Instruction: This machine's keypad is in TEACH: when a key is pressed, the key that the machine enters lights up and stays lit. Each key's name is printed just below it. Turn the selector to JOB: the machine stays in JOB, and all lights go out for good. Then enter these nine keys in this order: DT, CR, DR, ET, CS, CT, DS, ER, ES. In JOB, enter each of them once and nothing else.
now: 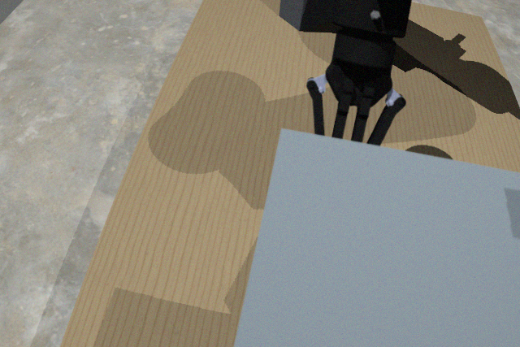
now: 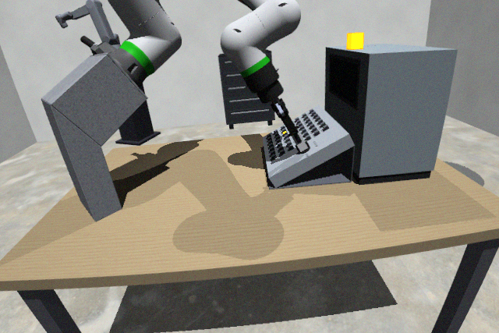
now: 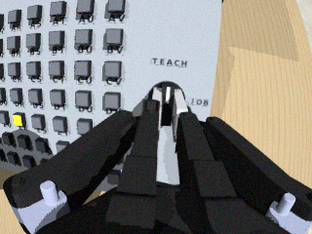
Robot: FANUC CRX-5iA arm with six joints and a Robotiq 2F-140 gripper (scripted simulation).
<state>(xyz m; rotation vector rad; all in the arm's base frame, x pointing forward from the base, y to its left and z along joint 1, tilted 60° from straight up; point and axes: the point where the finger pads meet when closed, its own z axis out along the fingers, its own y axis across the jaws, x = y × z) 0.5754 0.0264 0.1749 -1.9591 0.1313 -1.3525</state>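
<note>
Now: hand 20 mm short of the black selector knob, 10 mm to the right of it and 20 mm above it. From my hand the other things lie so: sloped keypad (10 mm behind, 120 mm to the left, 70 mm below).
</note>
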